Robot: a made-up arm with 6 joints.
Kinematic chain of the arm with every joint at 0, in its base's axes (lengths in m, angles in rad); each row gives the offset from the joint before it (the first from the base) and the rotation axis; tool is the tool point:
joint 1: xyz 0 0 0.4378 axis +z
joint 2: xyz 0.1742 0 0 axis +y
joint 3: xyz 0 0 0.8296 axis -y
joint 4: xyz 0 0 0.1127 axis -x
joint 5: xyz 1.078 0 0 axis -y
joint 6: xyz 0.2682 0 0 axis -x
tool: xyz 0 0 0
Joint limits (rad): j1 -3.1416..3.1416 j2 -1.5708..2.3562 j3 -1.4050..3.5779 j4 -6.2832..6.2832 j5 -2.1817..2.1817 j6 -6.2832..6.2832
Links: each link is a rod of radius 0.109 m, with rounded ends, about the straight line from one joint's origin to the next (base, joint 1, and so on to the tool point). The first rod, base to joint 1, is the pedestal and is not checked.
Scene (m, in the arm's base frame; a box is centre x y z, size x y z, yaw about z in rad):
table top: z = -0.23
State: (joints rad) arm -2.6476 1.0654 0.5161 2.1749 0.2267 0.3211
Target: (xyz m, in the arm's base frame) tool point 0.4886 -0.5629 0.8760
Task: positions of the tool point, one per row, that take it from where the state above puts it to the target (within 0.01 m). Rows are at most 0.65 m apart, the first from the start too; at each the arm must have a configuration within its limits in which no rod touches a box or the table.
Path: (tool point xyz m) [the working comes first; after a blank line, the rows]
Joints at the target: -1.1377 -0.7213 -0.8390 2.2529 1.4745 0.3211
Straight joint move there: clear.

1: -1.3668 -1.3877 0.4698
2: -0.8376 -1.5361 0.6842
3: -0.3212 -1.4734 0.8366
4: 0.0985 -1.2407 0.9192
5: 0.3711 -0.9102 0.9306
6: 0.4886 -0.5629 0.8760

